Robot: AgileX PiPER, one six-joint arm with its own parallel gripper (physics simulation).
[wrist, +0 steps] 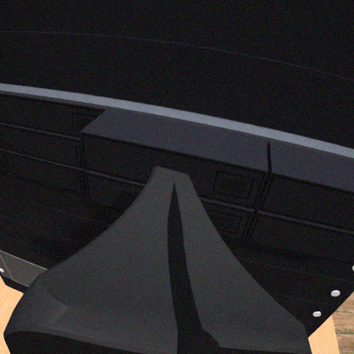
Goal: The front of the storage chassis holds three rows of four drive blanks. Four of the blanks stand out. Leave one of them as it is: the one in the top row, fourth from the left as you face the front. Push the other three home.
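The storage chassis [200, 118] spans the wrist view, with its dark top behind a pale front edge. In the top row, a wide blank [175, 134] left of the right-hand one stands out, its lit top face showing. To its right, across a narrow gap, another top-row blank [315, 165] also stands out and runs out of view. Blanks at the far left [37, 112] sit back near the chassis edge. My gripper [164, 190] is shut and empty, its tips in front of the wide blank; contact cannot be told. The fingers hide parts of the lower rows, which are very dark.
A grey metal strip [22, 270] shows at the lower left. Pale round studs [335, 293] [317, 314] dot the dark surface at the lower right. Light wood [325, 340] shows at the bottom corners, with a darker brown wooden surface [345, 320] at the right edge.
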